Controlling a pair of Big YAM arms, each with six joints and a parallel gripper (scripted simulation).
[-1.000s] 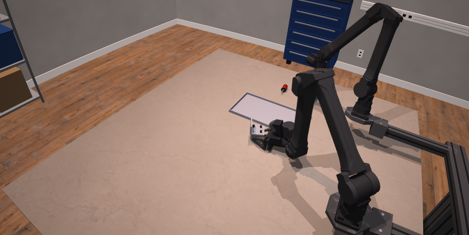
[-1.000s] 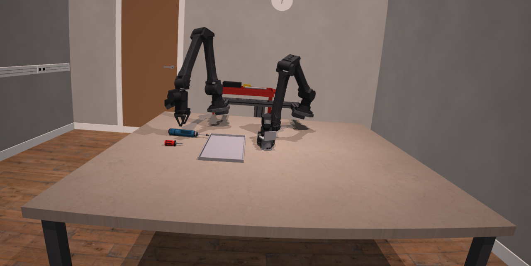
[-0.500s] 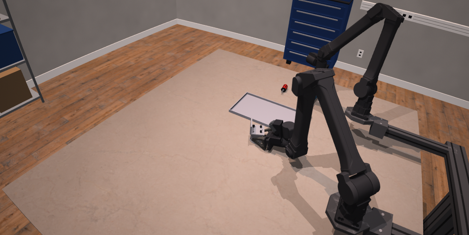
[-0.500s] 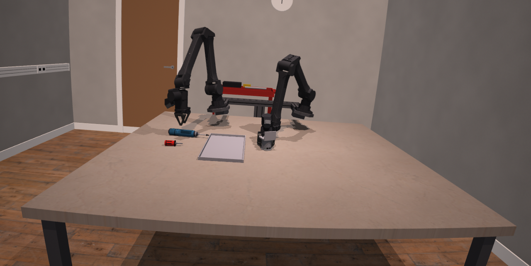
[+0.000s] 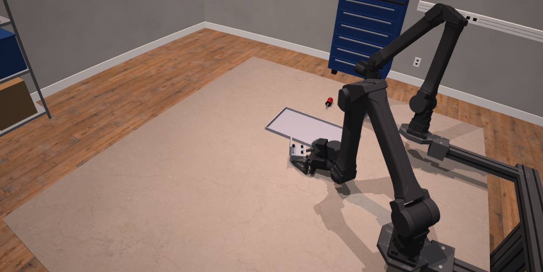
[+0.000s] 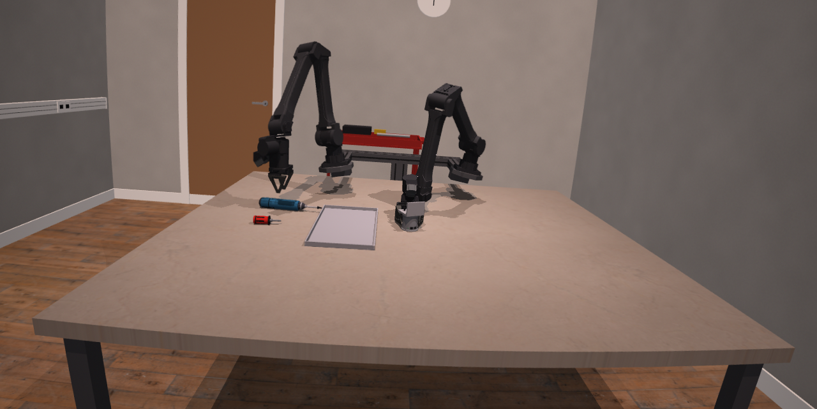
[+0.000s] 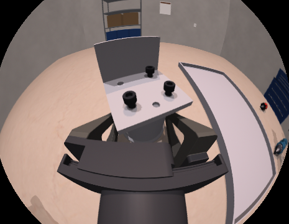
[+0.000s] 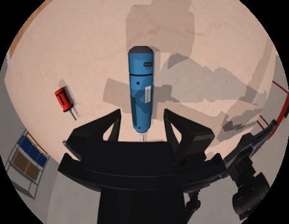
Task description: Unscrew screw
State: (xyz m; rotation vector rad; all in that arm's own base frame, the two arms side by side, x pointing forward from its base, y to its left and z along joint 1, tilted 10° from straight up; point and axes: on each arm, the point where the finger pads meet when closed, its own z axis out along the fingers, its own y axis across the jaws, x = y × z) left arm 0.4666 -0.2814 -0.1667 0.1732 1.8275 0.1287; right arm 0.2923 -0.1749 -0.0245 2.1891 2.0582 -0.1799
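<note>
The joint module lies 10 mm above my left hand. Also, from my left hand: flat grey tray 230 mm to the right, 20 mm below; red-handled screwdriver 510 mm to the right, 10 mm below; grey l-shaped bracket 50 mm above.
</note>
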